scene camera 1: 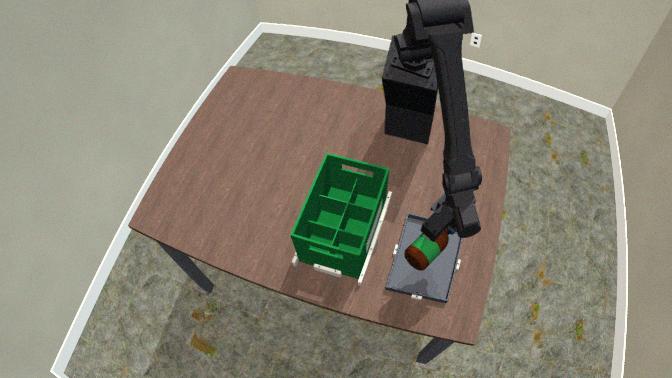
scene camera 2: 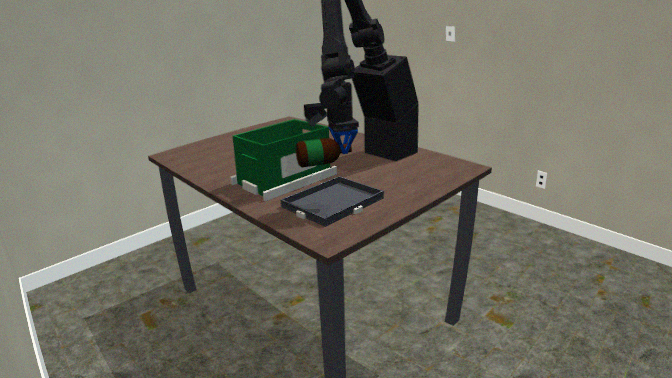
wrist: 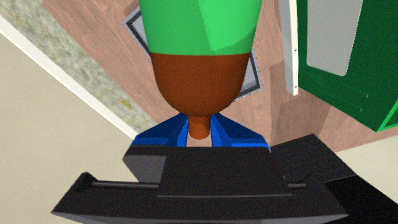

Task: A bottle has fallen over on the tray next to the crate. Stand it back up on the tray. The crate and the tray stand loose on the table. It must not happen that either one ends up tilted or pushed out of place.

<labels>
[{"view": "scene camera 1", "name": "green crate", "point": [341, 204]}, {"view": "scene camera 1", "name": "tray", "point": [435, 282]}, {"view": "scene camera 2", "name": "green crate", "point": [267, 166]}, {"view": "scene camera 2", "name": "tray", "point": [330, 201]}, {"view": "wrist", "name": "my gripper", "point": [199, 112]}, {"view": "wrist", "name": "tray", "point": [252, 83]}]
</labels>
